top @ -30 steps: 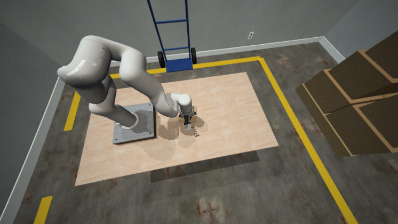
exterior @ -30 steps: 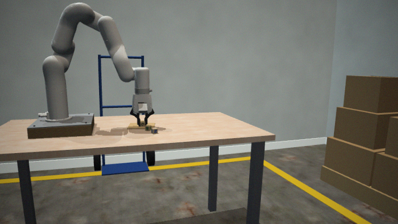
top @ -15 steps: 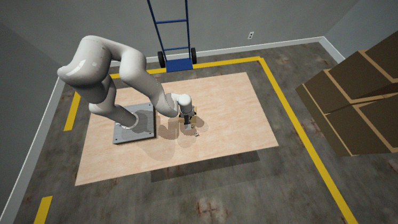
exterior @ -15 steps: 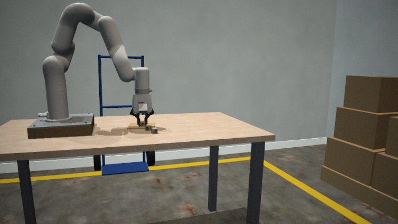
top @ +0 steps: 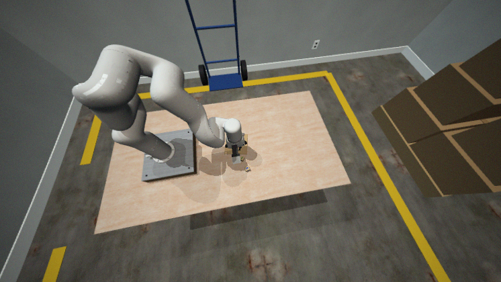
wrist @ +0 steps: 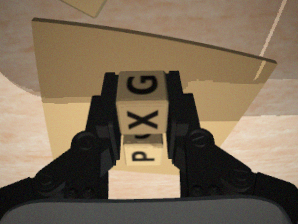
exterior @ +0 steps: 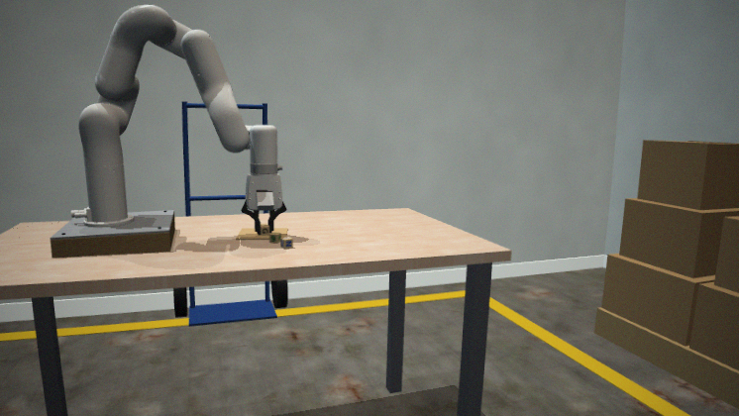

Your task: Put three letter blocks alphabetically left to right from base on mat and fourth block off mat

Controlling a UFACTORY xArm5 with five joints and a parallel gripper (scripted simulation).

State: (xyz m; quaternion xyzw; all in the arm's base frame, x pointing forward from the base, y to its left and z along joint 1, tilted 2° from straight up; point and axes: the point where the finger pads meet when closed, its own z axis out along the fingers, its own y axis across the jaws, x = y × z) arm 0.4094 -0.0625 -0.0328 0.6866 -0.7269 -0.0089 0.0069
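Now: the block 1 cm below my hand. Round my hand: tan mat: 4 cm to the left, 3 cm below.
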